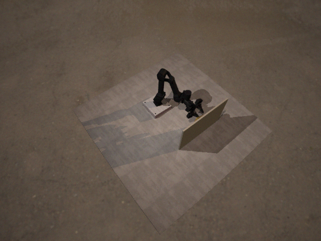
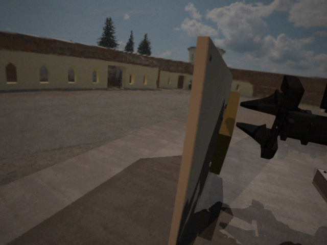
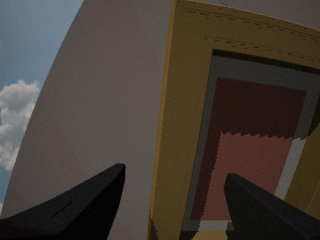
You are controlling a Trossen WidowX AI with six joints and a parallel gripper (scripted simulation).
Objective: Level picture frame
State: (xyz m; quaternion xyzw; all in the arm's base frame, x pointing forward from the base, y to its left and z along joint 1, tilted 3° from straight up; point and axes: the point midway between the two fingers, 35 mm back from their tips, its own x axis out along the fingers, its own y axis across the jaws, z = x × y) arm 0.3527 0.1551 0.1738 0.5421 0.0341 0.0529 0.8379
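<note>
Now: the picture frame 50 mm below my gripper tip, 30 mm ahead of it and 20 mm to the right of it. The rest, counted from my gripper tip: wall panel 50 mm below, 40 mm ahead, 10 mm to the right.
</note>
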